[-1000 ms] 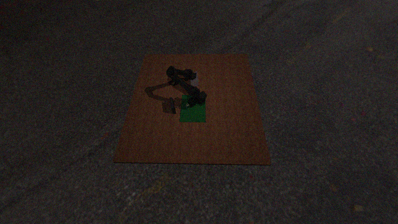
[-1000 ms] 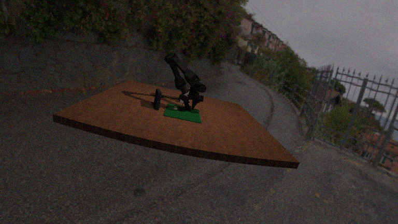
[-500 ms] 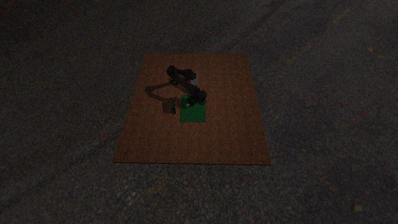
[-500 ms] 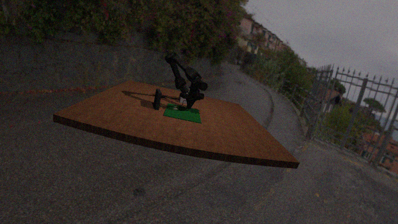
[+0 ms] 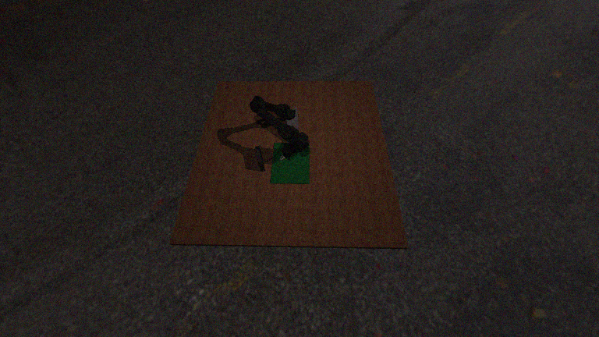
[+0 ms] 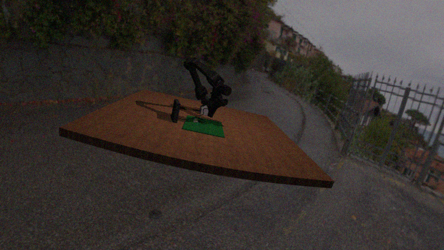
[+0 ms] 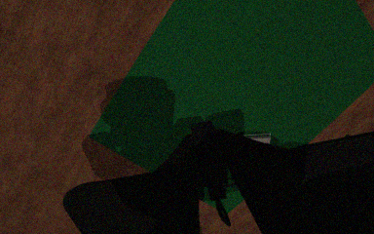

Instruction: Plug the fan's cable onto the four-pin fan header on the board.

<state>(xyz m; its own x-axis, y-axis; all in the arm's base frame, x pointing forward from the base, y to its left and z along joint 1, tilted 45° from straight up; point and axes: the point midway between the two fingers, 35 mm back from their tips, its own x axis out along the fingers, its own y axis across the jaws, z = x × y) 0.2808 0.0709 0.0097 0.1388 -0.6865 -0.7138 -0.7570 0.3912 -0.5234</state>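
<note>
Now: gripper tip 1 cm to the left of the fan plug and 1 cm below it. From my gripper tip the other things lie so: green board (8 cm below, 5 cm ahead, 3 cm to the right); four-pin header (9 cm to the right, 6 cm below, 2 cm ahead); fan (21 cm to the right, 6 cm ahead).
</note>
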